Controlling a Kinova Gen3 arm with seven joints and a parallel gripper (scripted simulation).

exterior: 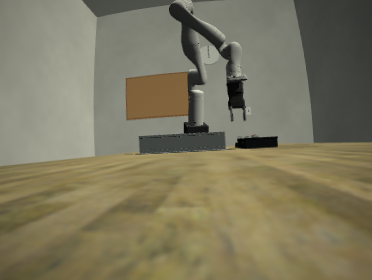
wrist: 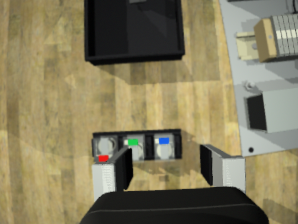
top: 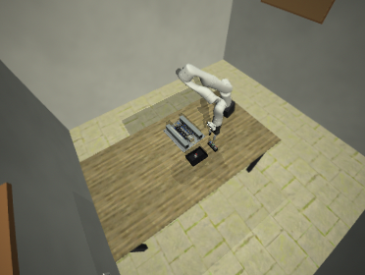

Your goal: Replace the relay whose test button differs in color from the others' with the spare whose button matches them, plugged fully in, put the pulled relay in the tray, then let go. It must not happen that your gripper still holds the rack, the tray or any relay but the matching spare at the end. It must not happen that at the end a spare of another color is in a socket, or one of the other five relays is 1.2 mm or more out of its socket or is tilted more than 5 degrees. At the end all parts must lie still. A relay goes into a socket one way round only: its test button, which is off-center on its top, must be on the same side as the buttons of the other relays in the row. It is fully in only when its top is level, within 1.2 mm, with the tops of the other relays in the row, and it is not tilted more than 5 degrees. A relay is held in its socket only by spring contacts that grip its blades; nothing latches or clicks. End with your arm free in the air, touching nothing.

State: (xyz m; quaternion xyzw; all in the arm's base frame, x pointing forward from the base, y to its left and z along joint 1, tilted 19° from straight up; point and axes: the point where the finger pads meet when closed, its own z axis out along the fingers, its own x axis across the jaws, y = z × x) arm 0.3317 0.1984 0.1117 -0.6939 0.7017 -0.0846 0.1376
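My hand is 110 mm above the spare relay and 30 mm to the right of it. Round my hand: black tray 180 mm ahead, 120 mm below, 30 mm to the left.
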